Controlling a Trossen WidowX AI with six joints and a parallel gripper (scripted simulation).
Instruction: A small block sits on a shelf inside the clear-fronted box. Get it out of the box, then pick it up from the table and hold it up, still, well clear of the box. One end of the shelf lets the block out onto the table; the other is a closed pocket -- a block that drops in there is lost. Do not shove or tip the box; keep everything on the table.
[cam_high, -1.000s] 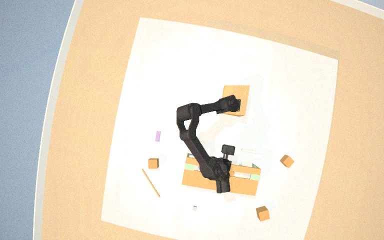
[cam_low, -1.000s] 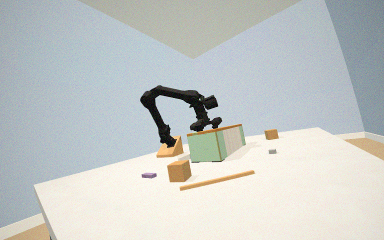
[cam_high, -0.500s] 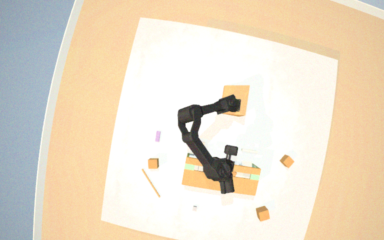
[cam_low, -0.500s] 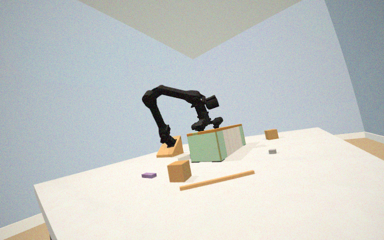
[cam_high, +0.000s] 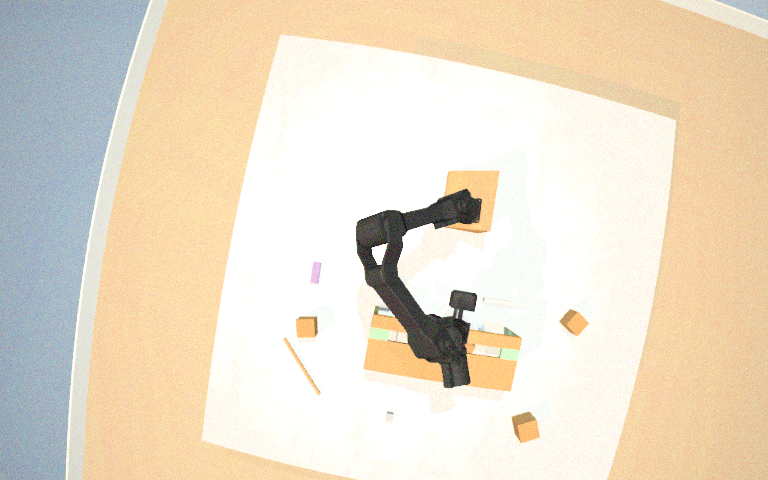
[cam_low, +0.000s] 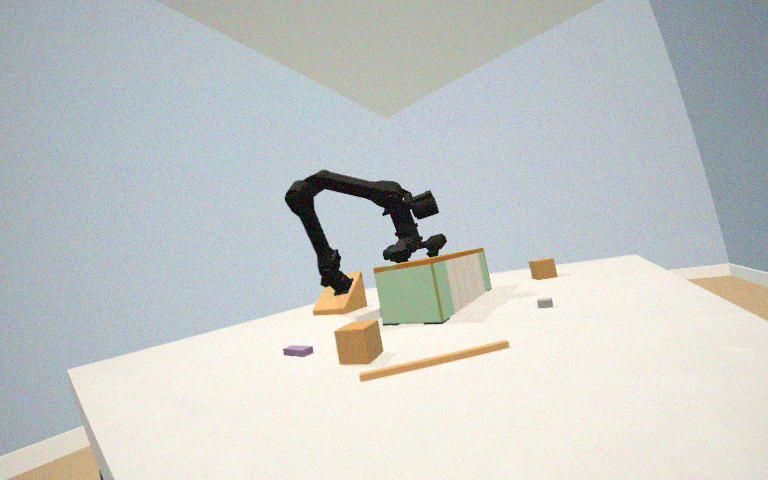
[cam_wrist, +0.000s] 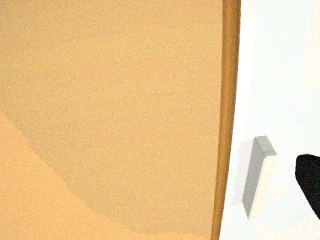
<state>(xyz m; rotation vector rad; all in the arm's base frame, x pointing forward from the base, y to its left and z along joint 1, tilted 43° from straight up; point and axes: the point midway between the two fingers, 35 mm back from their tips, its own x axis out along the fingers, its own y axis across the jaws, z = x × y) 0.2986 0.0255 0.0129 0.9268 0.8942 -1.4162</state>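
Right now my gripper tip is 40 mm to the left of the clear-fronted box, 30 mm short of it and 20 mm above it. Round my gripper tip: grey block 310 mm ahead, 150 mm to the right, 80 mm below; then orange block 60 mm ahead, 20 mm to the left; then purple tile 410 mm to the right, 80 mm below, 80 mm behind.
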